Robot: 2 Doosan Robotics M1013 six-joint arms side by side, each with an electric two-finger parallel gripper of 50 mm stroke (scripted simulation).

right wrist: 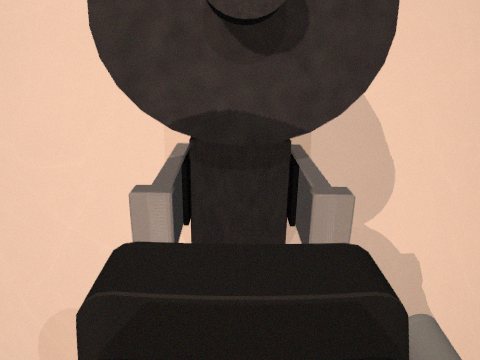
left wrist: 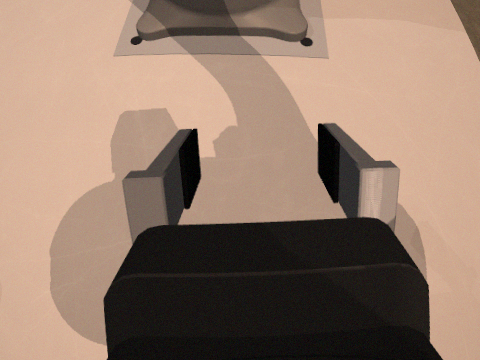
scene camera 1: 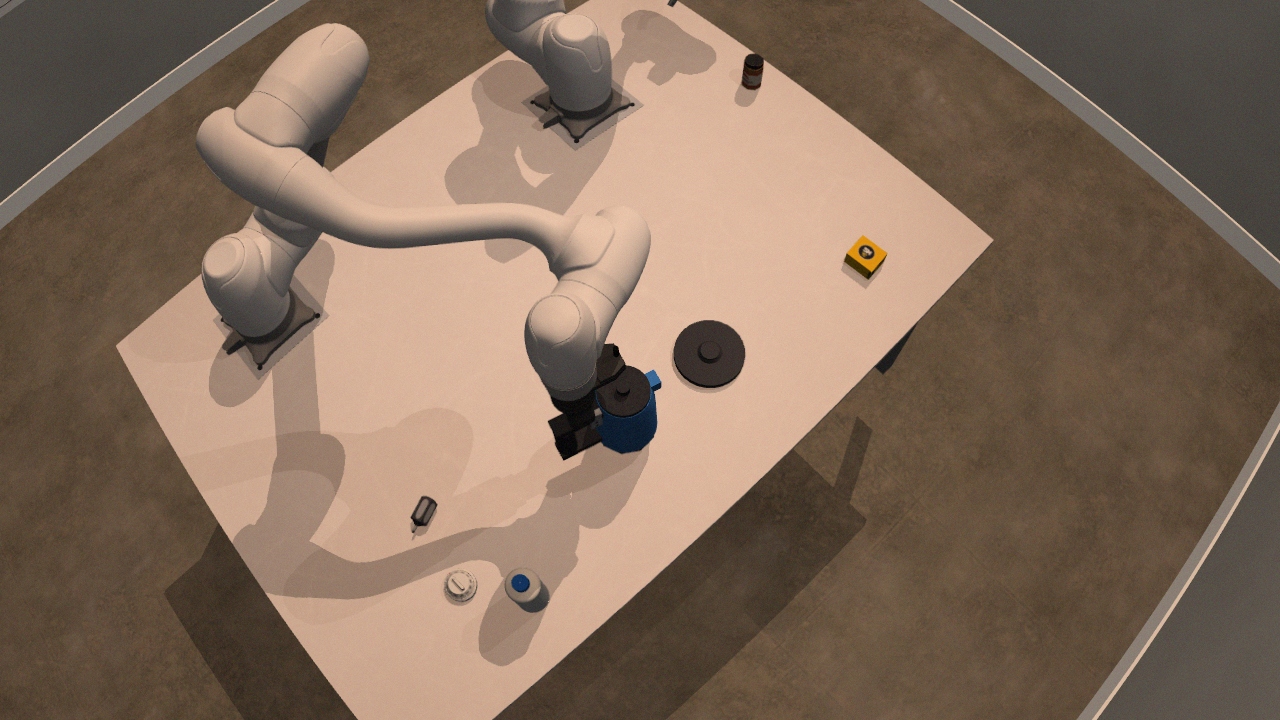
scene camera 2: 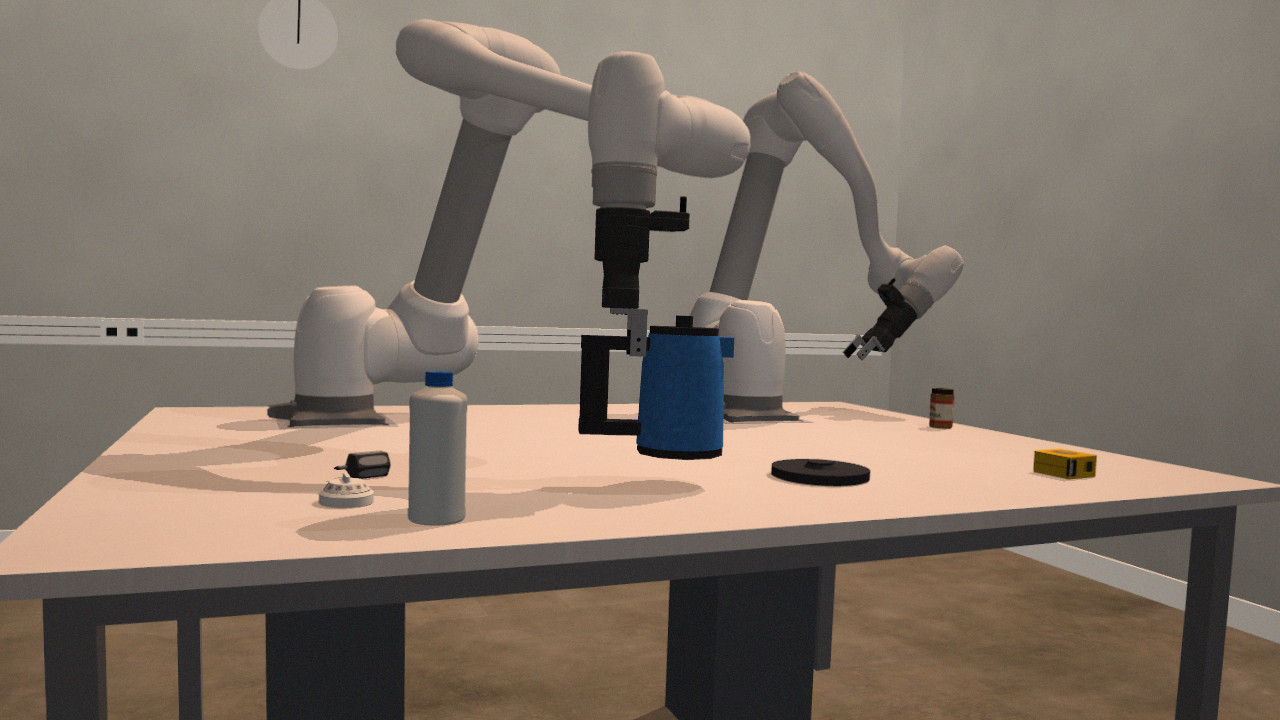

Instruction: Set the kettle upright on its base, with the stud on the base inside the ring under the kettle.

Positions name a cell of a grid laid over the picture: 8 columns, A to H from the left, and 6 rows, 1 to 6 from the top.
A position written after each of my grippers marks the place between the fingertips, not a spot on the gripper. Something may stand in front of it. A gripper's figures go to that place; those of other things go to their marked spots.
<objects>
My left gripper (scene camera 2: F3): 2.33 m from the lens. My right gripper (scene camera 2: D3): 1.26 m from the lens. A blue kettle (scene camera 2: E4): 1.21 m from the lens. A round black base (scene camera 2: F4) is 1.36 m from the lens. A white timer (scene camera 2: C5) is 1.13 m from the lens. The marked spots on the round black base and the white timer are 0.67 m apart.
</objects>
